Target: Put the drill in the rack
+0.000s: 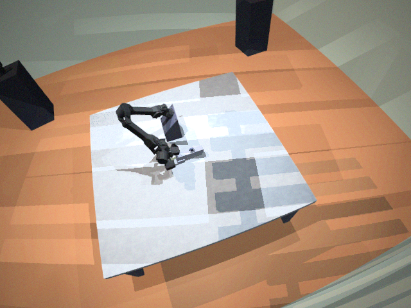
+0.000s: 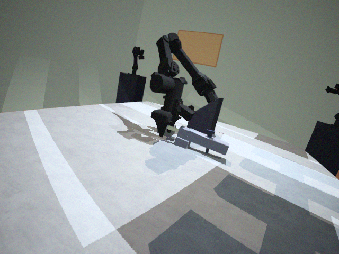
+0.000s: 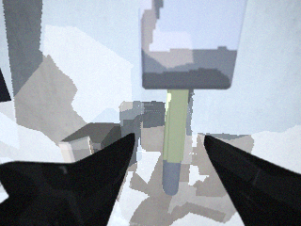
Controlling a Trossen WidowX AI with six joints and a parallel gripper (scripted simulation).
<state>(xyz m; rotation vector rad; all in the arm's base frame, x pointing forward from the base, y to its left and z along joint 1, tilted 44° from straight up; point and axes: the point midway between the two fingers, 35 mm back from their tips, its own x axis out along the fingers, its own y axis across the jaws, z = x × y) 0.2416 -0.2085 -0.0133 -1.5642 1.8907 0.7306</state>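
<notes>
The drill is 4 cm to the left of my gripper tip and 3 cm above it. The rest, counted from my gripper tip: dark key 1 cm ahead, 16 cm to the left, 4 cm above; then rack 8 cm behind, 2 cm to the right.
</notes>
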